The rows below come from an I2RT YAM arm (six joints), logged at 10 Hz.
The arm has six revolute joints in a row. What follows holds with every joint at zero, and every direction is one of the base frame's.
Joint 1 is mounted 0.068 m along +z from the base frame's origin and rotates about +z.
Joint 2 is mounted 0.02 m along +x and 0.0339 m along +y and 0.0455 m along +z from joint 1 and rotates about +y.
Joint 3 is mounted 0.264 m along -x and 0.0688 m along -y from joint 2 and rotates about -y.
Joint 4 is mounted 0.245 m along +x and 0.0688 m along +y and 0.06 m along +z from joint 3 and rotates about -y.
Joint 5 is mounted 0.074 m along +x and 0.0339 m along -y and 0.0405 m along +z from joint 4 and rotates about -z.
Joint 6 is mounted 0.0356 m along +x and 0.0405 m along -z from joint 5 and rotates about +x.
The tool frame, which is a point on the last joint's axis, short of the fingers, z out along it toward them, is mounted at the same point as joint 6; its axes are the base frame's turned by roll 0, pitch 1.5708 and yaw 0 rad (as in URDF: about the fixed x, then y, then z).
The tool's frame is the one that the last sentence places.
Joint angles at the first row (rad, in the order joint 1, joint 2, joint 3, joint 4, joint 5, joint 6):
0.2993, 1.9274, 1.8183, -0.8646, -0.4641, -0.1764
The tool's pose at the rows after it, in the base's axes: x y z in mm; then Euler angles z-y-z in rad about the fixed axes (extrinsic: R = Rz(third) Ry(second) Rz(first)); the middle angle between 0 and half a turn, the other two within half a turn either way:
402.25 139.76 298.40 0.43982 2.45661 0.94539
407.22 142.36 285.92 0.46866 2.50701 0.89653
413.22 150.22 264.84 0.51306 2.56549 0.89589
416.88 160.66 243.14 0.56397 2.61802 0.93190
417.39 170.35 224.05 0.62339 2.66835 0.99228
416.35 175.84 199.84 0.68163 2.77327 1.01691
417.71 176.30 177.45 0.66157 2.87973 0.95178
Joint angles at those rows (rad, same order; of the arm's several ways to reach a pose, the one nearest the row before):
0.3027, 1.9450, 1.8187, -0.8654, -0.3889, -0.0857
0.3092, 1.9743, 1.8190, -0.8657, -0.3347, -0.0234
0.3248, 2.0243, 1.8191, -0.8654, -0.2989, 0.0189
0.3458, 2.0750, 1.8190, -0.8665, -0.2802, 0.0422
0.3664, 2.1182, 1.8191, -0.8784, -0.2703, 0.0517
0.3828, 2.1700, 1.8194, -0.9188, -0.2150, 0.0803
0.3885, 2.2223, 1.8251, -0.9508, -0.1387, 0.1139

